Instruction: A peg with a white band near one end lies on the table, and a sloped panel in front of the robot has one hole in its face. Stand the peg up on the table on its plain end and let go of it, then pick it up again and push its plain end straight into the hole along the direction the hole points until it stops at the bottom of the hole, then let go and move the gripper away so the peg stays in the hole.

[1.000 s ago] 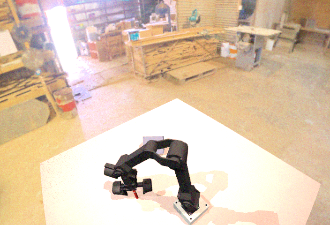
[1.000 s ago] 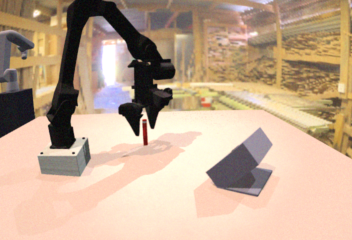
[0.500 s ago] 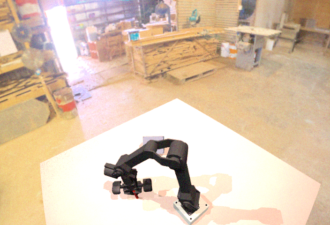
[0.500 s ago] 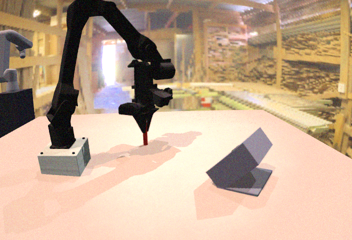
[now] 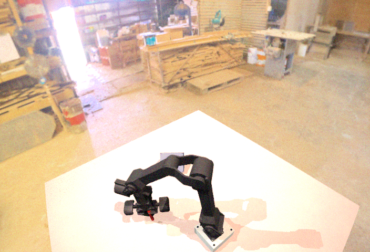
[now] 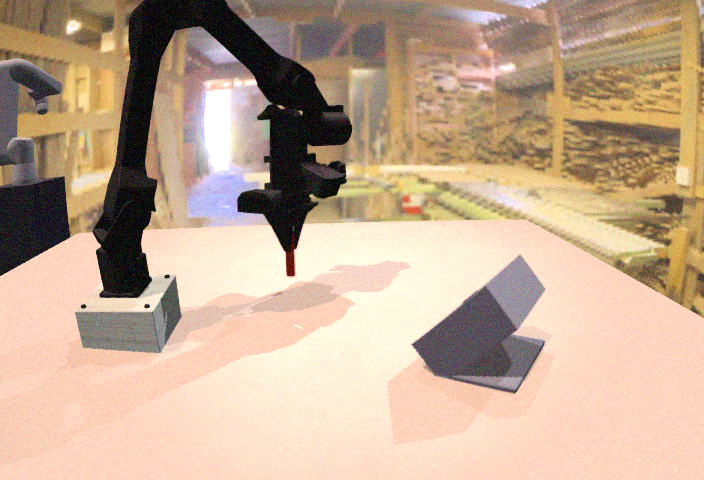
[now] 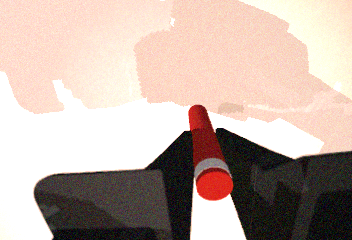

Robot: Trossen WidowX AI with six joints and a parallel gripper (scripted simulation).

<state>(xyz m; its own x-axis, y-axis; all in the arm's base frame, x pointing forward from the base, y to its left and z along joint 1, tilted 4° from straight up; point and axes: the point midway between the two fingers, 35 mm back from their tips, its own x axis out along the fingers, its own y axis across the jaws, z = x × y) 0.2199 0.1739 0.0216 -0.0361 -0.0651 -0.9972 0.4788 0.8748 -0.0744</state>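
Now: the grey sloped panel 23 cm ahead of my gripper tip, 26 cm to the right of it and 1 cm below it. From my gripper tip the other things lie so: red peg: 2 cm above.
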